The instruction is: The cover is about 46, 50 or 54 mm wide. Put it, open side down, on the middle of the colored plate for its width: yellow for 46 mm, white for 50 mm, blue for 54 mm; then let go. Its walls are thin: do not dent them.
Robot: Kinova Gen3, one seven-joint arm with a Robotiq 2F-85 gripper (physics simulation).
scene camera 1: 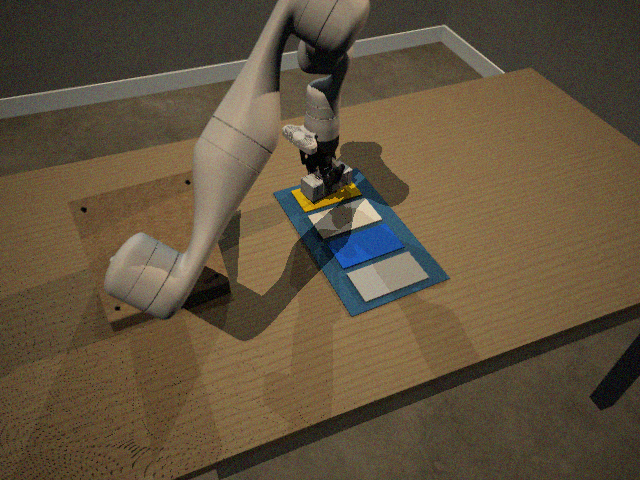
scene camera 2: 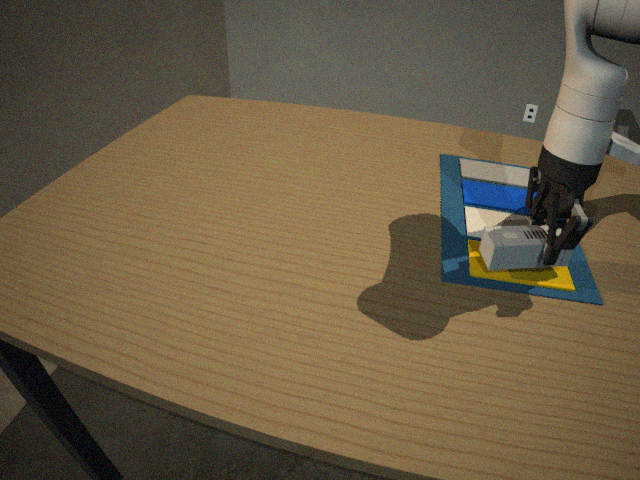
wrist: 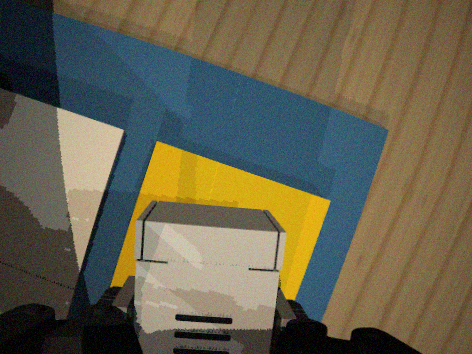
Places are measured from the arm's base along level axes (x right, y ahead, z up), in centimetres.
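Pixels of known places: gripper, fingertip midpoint: (scene camera 1: pixel 319 188) (scene camera 2: pixel 537 253) (wrist: pixel 202 305).
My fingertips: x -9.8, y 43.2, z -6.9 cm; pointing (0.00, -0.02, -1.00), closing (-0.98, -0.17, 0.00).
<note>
Behind a point stands the place of what it marks.
The light grey cover (scene camera 1: pixel 312 189) @(y 39.9, x -7.3, z -4.1 cm) (scene camera 2: pixel 511 253) @(y 48.3, x -13.0, z -5.2 cm) (wrist: pixel 207 290) @(y 41.5, x -9.5, z -3.5 cm), a long box with dark slots on top, is upright over the yellow plate (scene camera 1: pixel 305 204) @(y 38.7, x -8.5, z -9.1 cm) (scene camera 2: pixel 558 279) @(y 40.0, x -12.5, z -9.1 cm) (wrist: pixel 175 170) @(y 38.4, x -7.4, z -9.1 cm). It looks very low over that plate; whether it touches is unclear. In the wrist view its sides are turned at an angle to the plate's edges. My gripper (scene camera 1: pixel 326 186) @(y 43.2, x -9.8, z -6.9 cm) (scene camera 2: pixel 551 242) @(y 43.2, x -9.8, z -6.9 cm) (wrist: pixel 202 305) @(y 43.2, x -9.8, z -6.9 cm) is shut on the cover, its fingers on the two long sides. The white plate (scene camera 1: pixel 368 209) @(y 50.8, x 0.0, z -9.1 cm) (scene camera 2: pixel 478 223) @(y 50.2, x -0.6, z -9.1 cm) (wrist: pixel 95 150) @(y 38.5, x -3.8, z -9.1 cm) lies beside the yellow one, then the blue plate (scene camera 1: pixel 369 243) @(y 45.0, x 9.2, z -9.1 cm) (scene camera 2: pixel 496 195) @(y 45.4, x 9.3, z -9.1 cm). The cover's open underside is hidden.
A light grey plate (scene camera 1: pixel 395 273) @(y 45.0, x 19.0, z -9.1 cm) (scene camera 2: pixel 491 171) @(y 44.7, x 18.7, z -9.1 cm) lies at the mat's other end, past the blue plate. The plates lie on a dark blue mat (scene camera 1: pixel 436 276) @(y 52.2, x 23.4, z -9.5 cm) (scene camera 2: pixel 450 206) @(y 54.2, x 4.2, z -9.5 cm) (wrist: pixel 260 115) @(y 35.2, x -10.3, z -9.5 cm). A wooden board (scene camera 1: pixel 139 206) @(y 2.9, x -6.4, z 7.4 cm) lies under the arm's base. The arm casts shadows across mat and table.
</note>
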